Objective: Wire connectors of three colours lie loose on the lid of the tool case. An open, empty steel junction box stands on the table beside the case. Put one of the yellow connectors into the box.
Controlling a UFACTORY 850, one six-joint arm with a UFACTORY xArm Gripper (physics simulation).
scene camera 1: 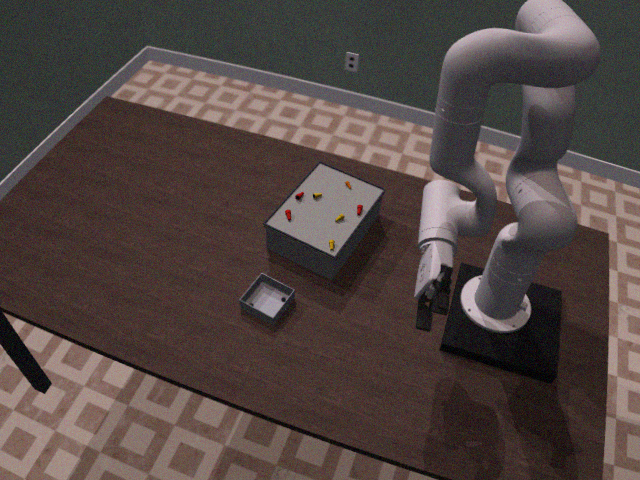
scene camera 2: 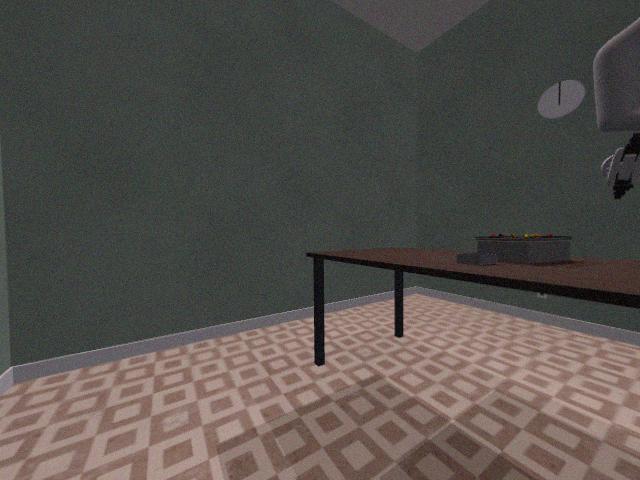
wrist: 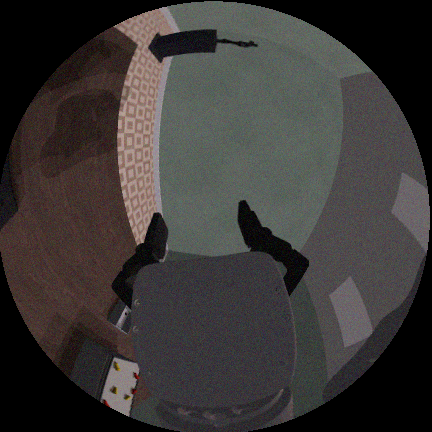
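Three yellow connectors (scene camera 1: 317, 195) (scene camera 1: 339, 218) (scene camera 1: 331, 244) lie apart on the pale lid of the tool case (scene camera 1: 299, 252) (scene camera 2: 547, 251) (wrist: 92, 361); one is near the lid's front corner. Yellow connectors (wrist: 117, 366) (wrist: 114, 390) (wrist: 127, 397) also show in the wrist view. The open steel junction box (scene camera 1: 255, 311) (scene camera 2: 476, 258) (wrist: 120, 316) stands upright on the table in front of the case, with no connector visible inside. My gripper (scene camera 1: 432, 317) (scene camera 2: 621, 192) (wrist: 200, 215) is open and empty, raised off the table, well to the right of case and box in scene camera 1.
Three red connectors (scene camera 1: 299, 195) (scene camera 1: 288, 214) (scene camera 1: 359, 209) and an orange connector (scene camera 1: 348, 184) share the lid. The arm's white base stands on a black plate (scene camera 1: 496, 351) at the right of the wooden table (scene camera 1: 155, 206). The case stands higher than the box.
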